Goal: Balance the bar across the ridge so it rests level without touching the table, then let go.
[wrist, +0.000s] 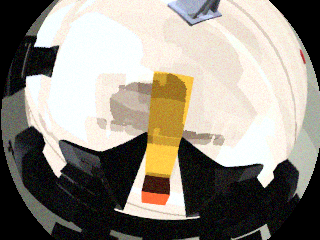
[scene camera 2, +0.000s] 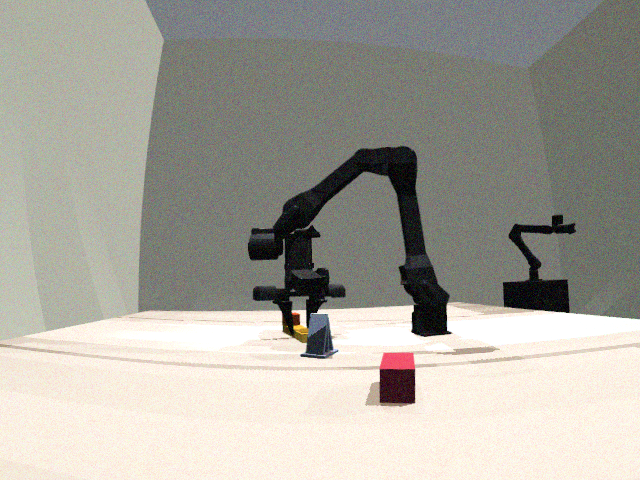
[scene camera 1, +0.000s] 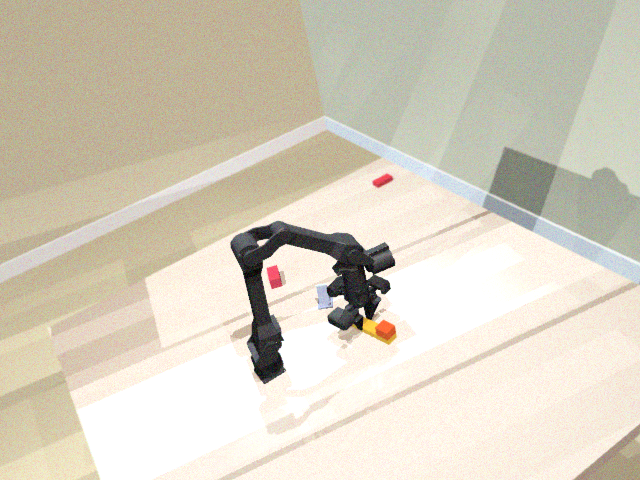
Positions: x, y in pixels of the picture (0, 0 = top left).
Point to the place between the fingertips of my gripper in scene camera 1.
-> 364, 325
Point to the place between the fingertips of my gripper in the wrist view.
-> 163, 138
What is my gripper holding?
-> A yellow bar.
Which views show my gripper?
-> The wrist view, scene camera 2 and scene camera 1: all of them.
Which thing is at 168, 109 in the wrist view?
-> A yellow bar.
